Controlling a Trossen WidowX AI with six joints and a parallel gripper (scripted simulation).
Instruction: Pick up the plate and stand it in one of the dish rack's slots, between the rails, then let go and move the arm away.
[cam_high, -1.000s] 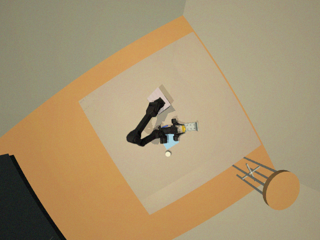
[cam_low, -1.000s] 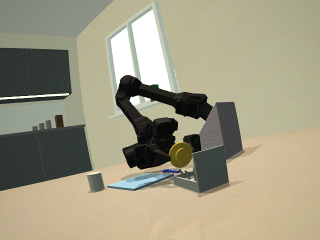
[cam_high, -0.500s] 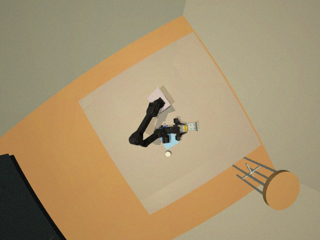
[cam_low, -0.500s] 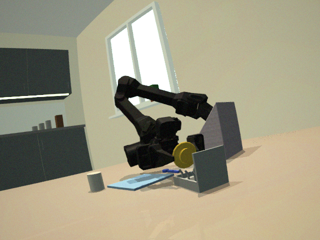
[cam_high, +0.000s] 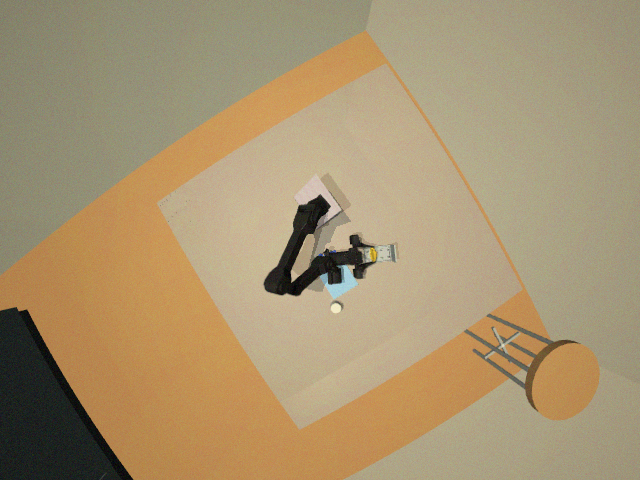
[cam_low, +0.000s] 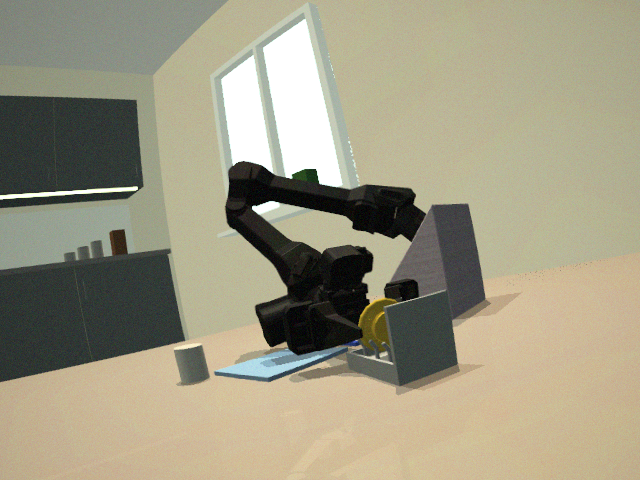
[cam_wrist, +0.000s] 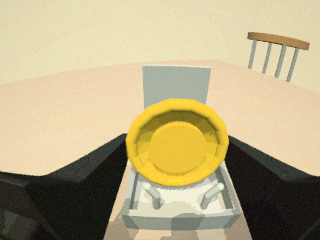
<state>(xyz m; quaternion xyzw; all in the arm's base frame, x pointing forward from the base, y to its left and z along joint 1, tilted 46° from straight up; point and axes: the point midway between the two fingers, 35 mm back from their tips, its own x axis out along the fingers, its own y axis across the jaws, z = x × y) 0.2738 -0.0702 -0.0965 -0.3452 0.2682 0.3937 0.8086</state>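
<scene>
The yellow plate lies 10 mm to the right of my gripper tip. The rest, counted from my gripper tip: blue utensil: 170 mm to the right, 140 mm behind, 40 mm below; white cup: 280 mm to the right, 70 mm ahead, 20 mm below; grey dish rack: 20 mm to the left, 20 mm below, 20 mm ahead.
</scene>
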